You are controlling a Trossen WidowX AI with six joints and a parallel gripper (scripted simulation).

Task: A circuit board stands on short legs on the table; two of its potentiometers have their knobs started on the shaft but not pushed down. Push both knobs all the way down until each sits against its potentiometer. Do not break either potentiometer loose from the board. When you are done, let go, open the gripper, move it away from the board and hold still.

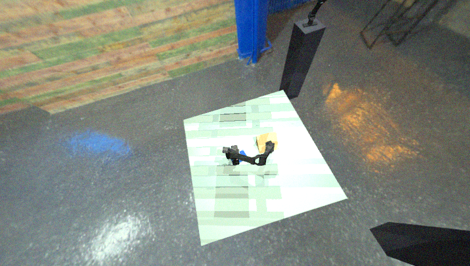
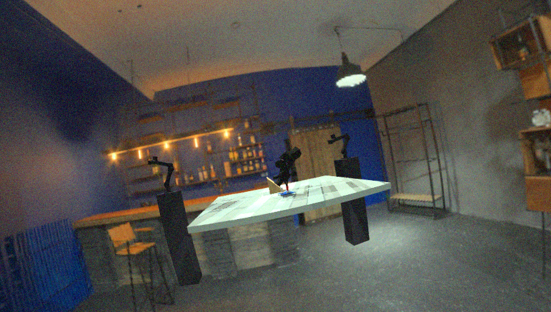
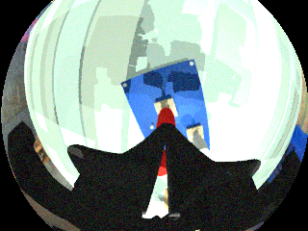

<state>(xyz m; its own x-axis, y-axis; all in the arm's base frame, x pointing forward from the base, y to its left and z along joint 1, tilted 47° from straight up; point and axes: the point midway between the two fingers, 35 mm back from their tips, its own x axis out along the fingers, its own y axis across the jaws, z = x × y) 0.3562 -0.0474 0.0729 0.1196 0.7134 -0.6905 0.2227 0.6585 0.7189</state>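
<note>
Right now the potentiometer is 30 mm below my gripper tip.
</note>
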